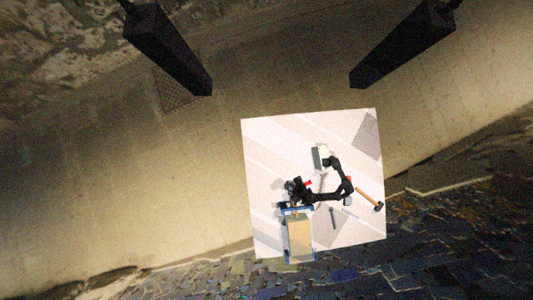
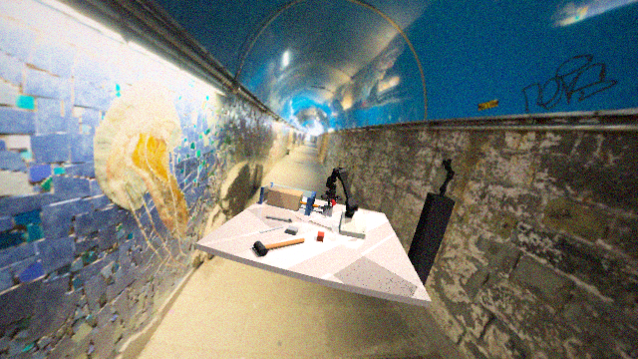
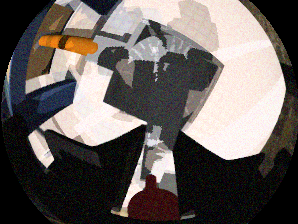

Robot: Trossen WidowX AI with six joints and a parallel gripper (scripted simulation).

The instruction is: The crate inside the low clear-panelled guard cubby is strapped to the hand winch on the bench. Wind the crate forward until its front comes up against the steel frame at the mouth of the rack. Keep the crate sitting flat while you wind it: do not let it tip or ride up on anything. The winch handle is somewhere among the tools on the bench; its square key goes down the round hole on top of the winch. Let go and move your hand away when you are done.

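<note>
The dark red knob is 5 cm to the left of my gripper tip, 5 cm above it and 2 cm behind it. Also, from my gripper tip: winch handle (2 cm to the left, 2 cm above, 1 cm behind); then hand winch (7 cm below, 5 cm to the right, 1 cm ahead); then blue steel frame (18 cm ahead, 2 cm to the right, 1 cm above).
</note>
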